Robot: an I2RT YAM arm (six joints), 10 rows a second.
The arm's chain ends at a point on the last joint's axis. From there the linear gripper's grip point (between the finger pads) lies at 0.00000 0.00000 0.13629 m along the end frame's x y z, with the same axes.
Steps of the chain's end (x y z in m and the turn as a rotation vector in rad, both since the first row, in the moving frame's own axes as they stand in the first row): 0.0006 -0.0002 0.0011 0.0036 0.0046 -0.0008; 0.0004 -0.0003 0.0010 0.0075 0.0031 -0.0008; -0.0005 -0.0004 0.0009 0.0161 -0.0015 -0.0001; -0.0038 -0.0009 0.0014 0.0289 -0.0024 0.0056; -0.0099 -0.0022 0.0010 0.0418 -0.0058 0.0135; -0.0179 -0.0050 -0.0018 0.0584 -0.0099 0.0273; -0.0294 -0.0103 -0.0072 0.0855 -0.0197 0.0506; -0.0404 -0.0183 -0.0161 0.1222 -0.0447 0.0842; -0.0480 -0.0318 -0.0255 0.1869 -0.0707 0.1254; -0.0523 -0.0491 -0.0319 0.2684 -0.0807 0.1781
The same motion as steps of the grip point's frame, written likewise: 0.0012 -0.0007 0.0011 0.0036 0.0046 -0.0008; 0.0008 -0.0013 0.0010 0.0075 0.0031 -0.0008; -0.0007 -0.0026 0.0009 0.0161 -0.0015 -0.0001; -0.0041 -0.0048 0.0013 0.0289 -0.0024 0.0056; -0.0107 -0.0079 0.0009 0.0418 -0.0058 0.0135; -0.0191 -0.0130 -0.0020 0.0584 -0.0099 0.0273; -0.0318 -0.0220 -0.0077 0.0855 -0.0197 0.0506; -0.0458 -0.0351 -0.0173 0.1222 -0.0447 0.0842; -0.0560 -0.0576 -0.0282 0.1869 -0.0707 0.1254; -0.0599 -0.0860 -0.0372 0.2684 -0.0807 0.1781
